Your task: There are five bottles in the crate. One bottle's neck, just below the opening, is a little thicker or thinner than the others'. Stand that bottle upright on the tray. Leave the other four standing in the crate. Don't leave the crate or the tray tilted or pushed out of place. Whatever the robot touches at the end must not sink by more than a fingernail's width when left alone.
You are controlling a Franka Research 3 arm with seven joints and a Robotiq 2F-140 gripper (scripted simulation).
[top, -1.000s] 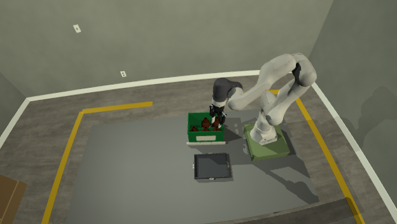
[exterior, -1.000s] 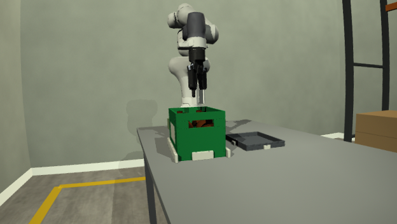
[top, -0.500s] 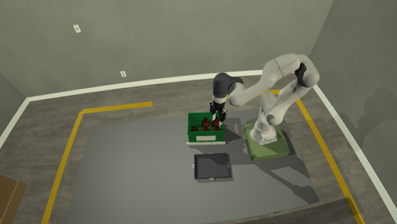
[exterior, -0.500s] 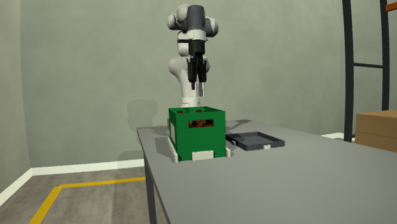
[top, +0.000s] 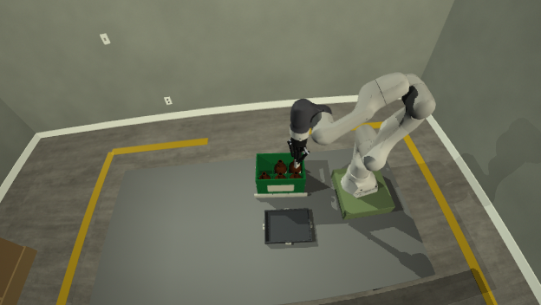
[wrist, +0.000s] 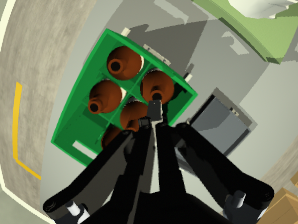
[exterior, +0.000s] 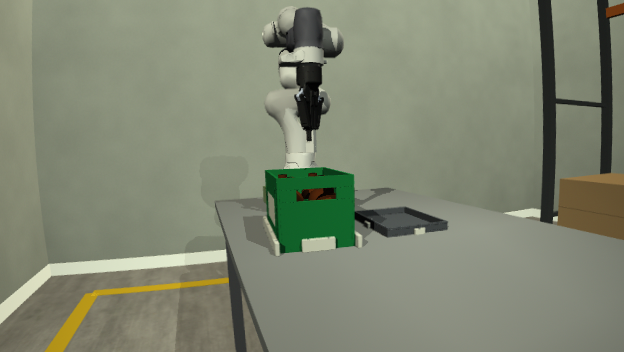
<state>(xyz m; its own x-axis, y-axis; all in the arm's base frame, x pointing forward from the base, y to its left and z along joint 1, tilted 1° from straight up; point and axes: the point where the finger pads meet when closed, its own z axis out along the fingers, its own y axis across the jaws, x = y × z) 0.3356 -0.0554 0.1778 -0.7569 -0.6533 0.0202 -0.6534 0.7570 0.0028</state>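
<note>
My hand is 80 mm short of the green crate, 50 mm to the left of it and 170 mm above it. Also, from my hand: dark grey tray (70 mm ahead, 240 mm to the left, 240 mm below).
</note>
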